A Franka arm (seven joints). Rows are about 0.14 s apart.
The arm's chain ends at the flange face. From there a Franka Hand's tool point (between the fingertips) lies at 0.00 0.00 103.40 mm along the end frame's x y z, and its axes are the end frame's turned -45 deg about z.
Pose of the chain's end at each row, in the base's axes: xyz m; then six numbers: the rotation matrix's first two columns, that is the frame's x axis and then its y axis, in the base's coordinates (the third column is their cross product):
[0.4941, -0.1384, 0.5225, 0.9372, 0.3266, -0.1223, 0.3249, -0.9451, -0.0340]
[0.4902, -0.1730, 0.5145, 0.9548, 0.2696, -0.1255, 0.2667, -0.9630, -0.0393]
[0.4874, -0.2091, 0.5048, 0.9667, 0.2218, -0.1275, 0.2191, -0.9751, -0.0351]
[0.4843, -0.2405, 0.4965, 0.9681, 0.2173, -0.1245, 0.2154, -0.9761, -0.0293]
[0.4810, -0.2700, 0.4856, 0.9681, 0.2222, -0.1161, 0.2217, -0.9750, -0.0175]
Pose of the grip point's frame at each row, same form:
[0.4810, -0.1392, 0.4199, 0.4330, 0.8992, -0.0624, 0.8924, -0.4373, -0.1105]
[0.4766, -0.1726, 0.4120, 0.4866, 0.8716, -0.0610, 0.8637, -0.4903, -0.1165]
[0.4737, -0.2085, 0.4023, 0.5286, 0.8463, -0.0653, 0.8385, -0.5327, -0.1150]
[0.4711, -0.2403, 0.3940, 0.5322, 0.8439, -0.0673, 0.8369, -0.5366, -0.1088]
[0.4689, -0.2709, 0.3829, 0.5278, 0.8465, -0.0697, 0.8413, -0.5323, -0.0945]

